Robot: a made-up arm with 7 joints.
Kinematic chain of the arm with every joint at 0, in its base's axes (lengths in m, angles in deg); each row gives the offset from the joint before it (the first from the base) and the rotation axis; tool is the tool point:
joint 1: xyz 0 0 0.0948 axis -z
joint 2: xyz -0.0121 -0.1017 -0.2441 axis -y
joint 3: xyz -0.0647 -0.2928 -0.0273 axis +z
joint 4: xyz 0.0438 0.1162 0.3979 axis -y
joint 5: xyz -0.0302 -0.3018 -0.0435 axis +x
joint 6: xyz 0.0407 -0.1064 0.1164 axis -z
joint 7: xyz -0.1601 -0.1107 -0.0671 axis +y
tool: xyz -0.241 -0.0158 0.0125
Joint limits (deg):
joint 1: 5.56..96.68
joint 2: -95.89..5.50
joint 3: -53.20..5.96
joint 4: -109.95..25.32
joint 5: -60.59..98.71
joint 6: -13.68..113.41
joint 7: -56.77..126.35
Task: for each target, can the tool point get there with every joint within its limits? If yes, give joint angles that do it. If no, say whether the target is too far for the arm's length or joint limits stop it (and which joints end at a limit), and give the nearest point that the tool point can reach.
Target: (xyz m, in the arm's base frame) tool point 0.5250 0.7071 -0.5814
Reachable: no: joint limits stop it (at a limit: joint 1, joint 2, joint 3, joint 5, joint 6) | nearest point -0.1396 0.4813 -0.0952 | short by 0.854 m
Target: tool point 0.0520 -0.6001 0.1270
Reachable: yes | joints 40.36 -50.88 -19.90 -48.57 60.00 99.77 -33.29
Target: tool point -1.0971 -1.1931 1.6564
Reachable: no: too far | nearest point -0.5792 -0.6298 0.6459 | short by 1.268 m
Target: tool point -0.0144 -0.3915 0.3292
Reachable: yes | joints 45.67 -44.34 -28.76 -37.51 -17.74 71.90 22.82
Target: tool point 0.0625 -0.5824 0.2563
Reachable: yes | joints 45.05 -67.85 -40.82 7.44 -48.09 51.22 108.13
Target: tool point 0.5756 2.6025 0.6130
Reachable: no: too far | nearest point -0.2715 0.7326 0.2879 | short by 2.078 m
